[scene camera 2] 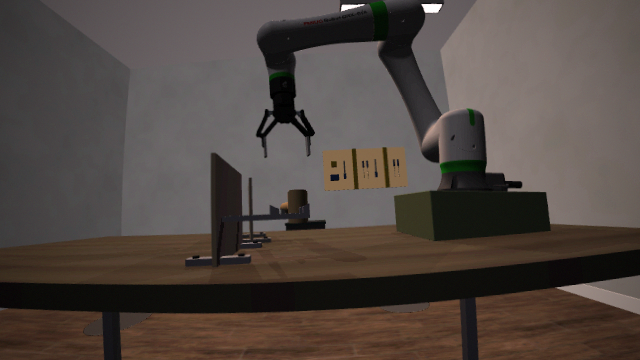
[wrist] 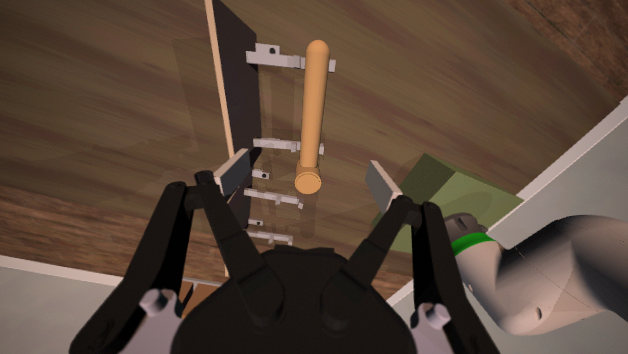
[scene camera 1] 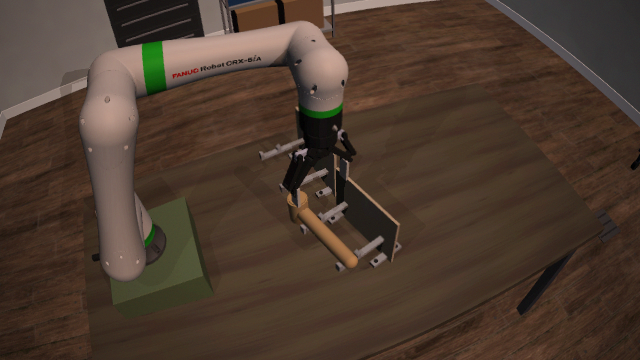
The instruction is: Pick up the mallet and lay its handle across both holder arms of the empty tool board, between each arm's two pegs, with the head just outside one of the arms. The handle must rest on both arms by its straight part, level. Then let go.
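Frame: origin at the arm's base, x ahead, y left, z up, level; millimetres.
Where they show: gripper, fingertip midpoint: [scene camera 2: 287, 156] [wrist: 309, 165] [scene camera 1: 320, 190]; arm's base, link origin: [scene camera 2: 463, 193] [wrist: 449, 229] [scene camera 1: 145, 245].
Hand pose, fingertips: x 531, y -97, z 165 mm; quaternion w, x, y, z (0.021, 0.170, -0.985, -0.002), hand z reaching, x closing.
Each offset is from my fingertips to the top centre of the thing. "spot": to the spot under its first point. Level surfaces: height alone.
The wooden mallet {4 mm back, 8 mm right, 126 mm down} [scene camera 1: 327, 237] [scene camera 2: 297, 205] [wrist: 315, 105] lies with its handle across both holder arms of one tool board [scene camera 1: 370, 217] [scene camera 2: 250, 200] [wrist: 240, 95]. In the wrist view the handle passes between the pegs of the outer arm [wrist: 275, 60] and of the arm nearer the head {spot: 52 mm ahead, 70 mm left, 195 mm down} [wrist: 275, 144]. The head is just outside that second arm, on the side toward the other board. The handle looks about level, though its contact with the arms is partly hidden. My gripper [scene camera 1: 320, 184] [scene camera 2: 287, 153] [wrist: 309, 165] is open and empty, well above the mallet's head and touching nothing.
A second tool board [scene camera 1: 299, 122] [scene camera 2: 227, 205] stands farther back in scene camera 1, its holder arms [scene camera 1: 282, 148] [scene camera 2: 265, 217] [wrist: 272, 196] bare. The arm's base stands on a green block [scene camera 1: 160, 295] [scene camera 2: 415, 215] [wrist: 425, 180] on the robot side of the wooden table {275 mm down} [scene camera 1: 475, 175] [scene camera 2: 325, 265].
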